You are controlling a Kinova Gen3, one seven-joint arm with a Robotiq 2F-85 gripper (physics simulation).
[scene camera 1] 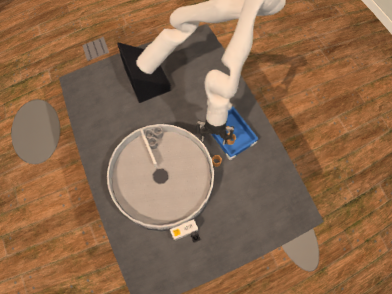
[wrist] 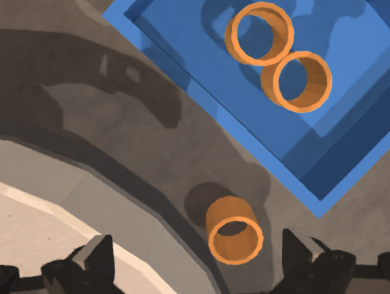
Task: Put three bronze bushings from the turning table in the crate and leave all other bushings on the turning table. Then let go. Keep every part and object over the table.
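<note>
The blue crate stands beside the round turning table. Two bronze bushings stand in the crate, touching: one bushing and a second bushing. In the scene view they are partly hidden by the gripper. A third bronze bushing stands upright on the table top, between the turning table's rim and the crate's corner. My gripper is open and empty, above the gap between turning table and crate. In the wrist view the third bushing shows between the fingers, nearer the right one, below them.
Several grey bushings stand on the turning table near its upper edge, by a white bar. A white box with a yellow button sits at the turning table's lower rim. A black block stands at the upper left of the table.
</note>
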